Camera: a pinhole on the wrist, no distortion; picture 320 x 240 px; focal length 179.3 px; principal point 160.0 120.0 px. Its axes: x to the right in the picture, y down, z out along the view. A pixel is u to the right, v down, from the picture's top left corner.
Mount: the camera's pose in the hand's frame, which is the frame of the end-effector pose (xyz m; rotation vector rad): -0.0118 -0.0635 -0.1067 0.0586 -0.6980 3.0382
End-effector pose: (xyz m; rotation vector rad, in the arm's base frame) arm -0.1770 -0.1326 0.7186 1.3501 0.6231 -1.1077
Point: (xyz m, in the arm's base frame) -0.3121 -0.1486 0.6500
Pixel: 141 135
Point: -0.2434 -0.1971 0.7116
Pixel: 159 20
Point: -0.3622 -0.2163 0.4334
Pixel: 19 195
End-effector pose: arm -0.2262 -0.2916 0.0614 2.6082 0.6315 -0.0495
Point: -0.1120 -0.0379 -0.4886
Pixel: 75 138
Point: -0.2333 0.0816 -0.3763
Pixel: 81 202
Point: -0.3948 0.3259 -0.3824
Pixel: outside the picture
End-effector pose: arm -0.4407 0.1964 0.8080 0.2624 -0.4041 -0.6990
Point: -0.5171 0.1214 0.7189
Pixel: 194 182
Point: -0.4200 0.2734 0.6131
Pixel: behind the camera
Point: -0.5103 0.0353 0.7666
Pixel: 94 174
